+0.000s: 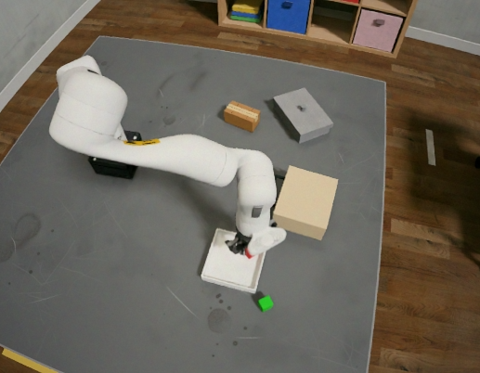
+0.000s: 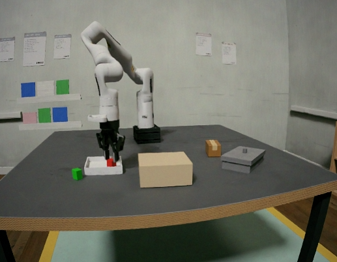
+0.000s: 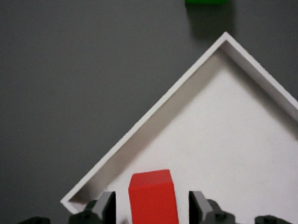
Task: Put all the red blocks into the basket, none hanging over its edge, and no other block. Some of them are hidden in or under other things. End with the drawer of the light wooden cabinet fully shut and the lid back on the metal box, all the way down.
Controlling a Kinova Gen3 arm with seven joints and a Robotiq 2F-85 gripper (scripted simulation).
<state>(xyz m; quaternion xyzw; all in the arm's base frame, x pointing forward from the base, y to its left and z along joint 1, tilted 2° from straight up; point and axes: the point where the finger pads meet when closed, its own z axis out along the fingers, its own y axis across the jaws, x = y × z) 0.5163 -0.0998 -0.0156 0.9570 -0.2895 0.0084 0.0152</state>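
My hand is 5 cm past the lid, 53 cm to the right of it and 1 cm above it. Round my hand: white basket (2 cm behind, 4 cm to the right, 5 cm below); green block (10 cm ahead, 11 cm to the right, 4 cm below); light wooden cabinet (7 cm ahead, 20 cm to the left, 2 cm below).
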